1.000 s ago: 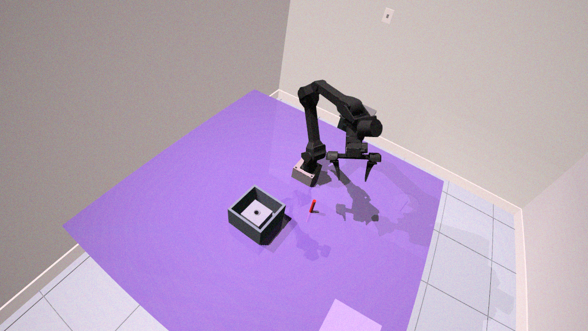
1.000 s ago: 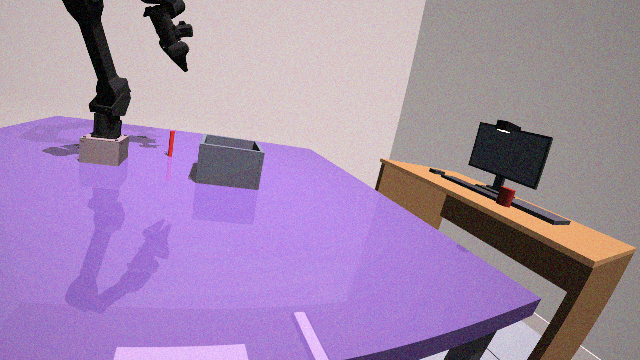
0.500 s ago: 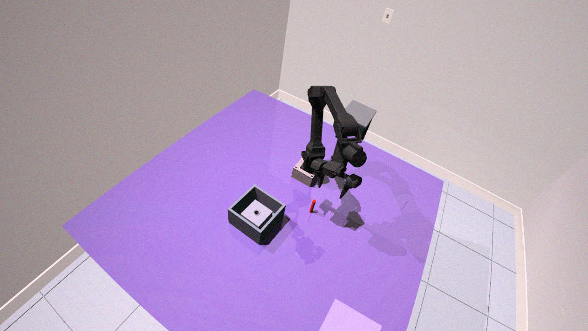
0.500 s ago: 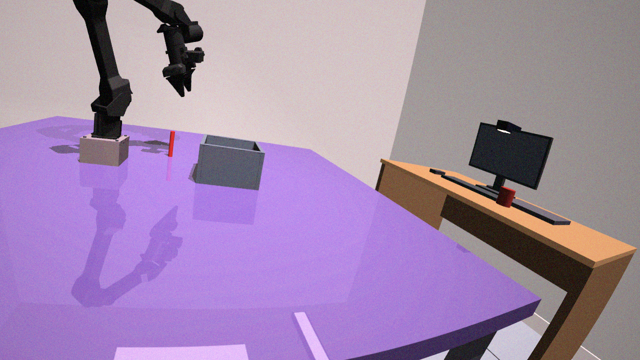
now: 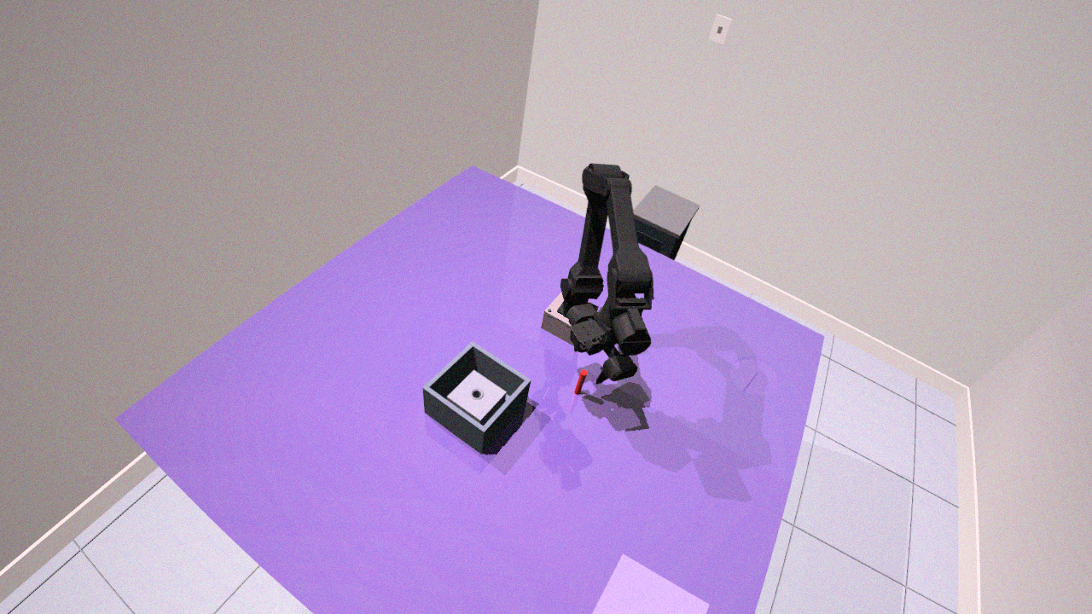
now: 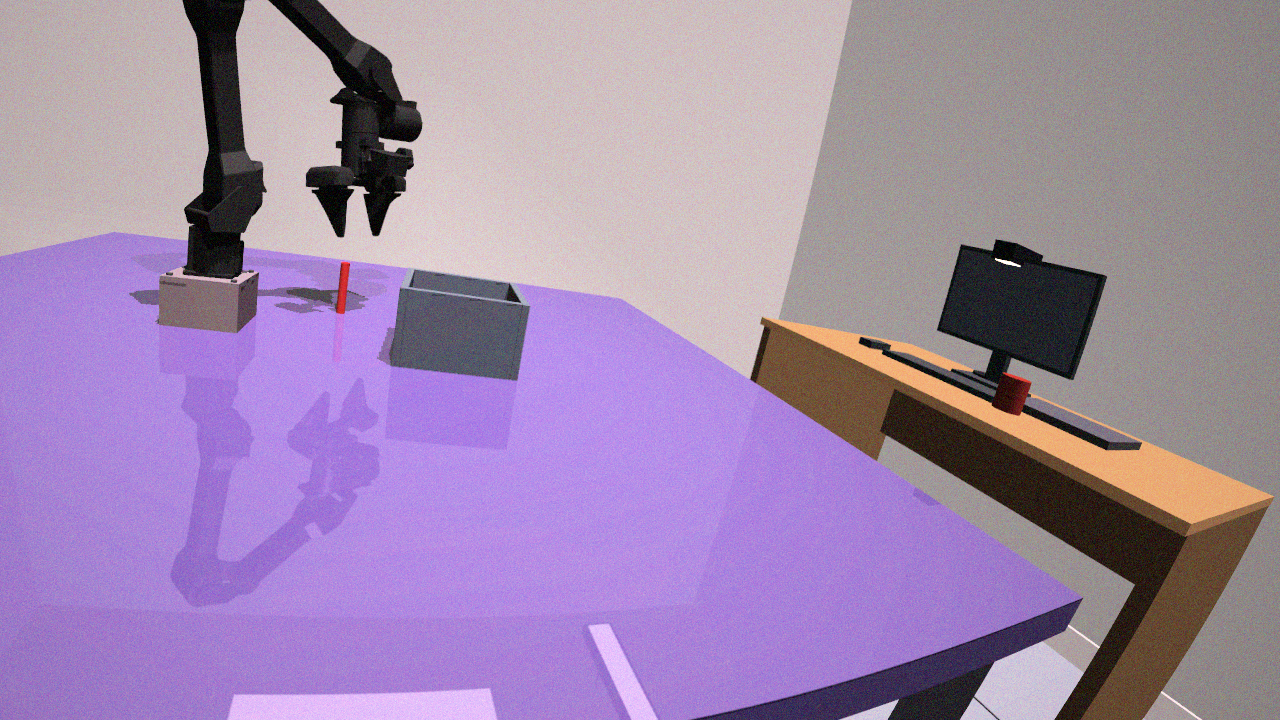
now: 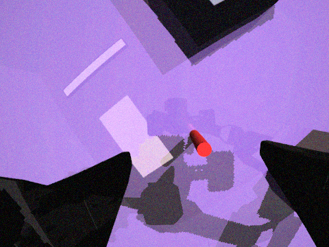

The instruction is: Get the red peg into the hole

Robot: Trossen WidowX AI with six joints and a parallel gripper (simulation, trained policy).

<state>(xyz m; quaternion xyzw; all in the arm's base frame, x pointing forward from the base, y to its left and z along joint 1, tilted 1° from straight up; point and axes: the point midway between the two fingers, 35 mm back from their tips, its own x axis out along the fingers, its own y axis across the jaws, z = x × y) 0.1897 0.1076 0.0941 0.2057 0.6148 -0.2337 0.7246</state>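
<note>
My gripper tip is 8 cm above the red peg and 2 cm past it. The rest, counted from my gripper tip: plate: 18 cm to the right, 14 cm ahead, 8 cm below; then grey box: 18 cm to the right, 14 cm ahead, 10 cm below.
</note>
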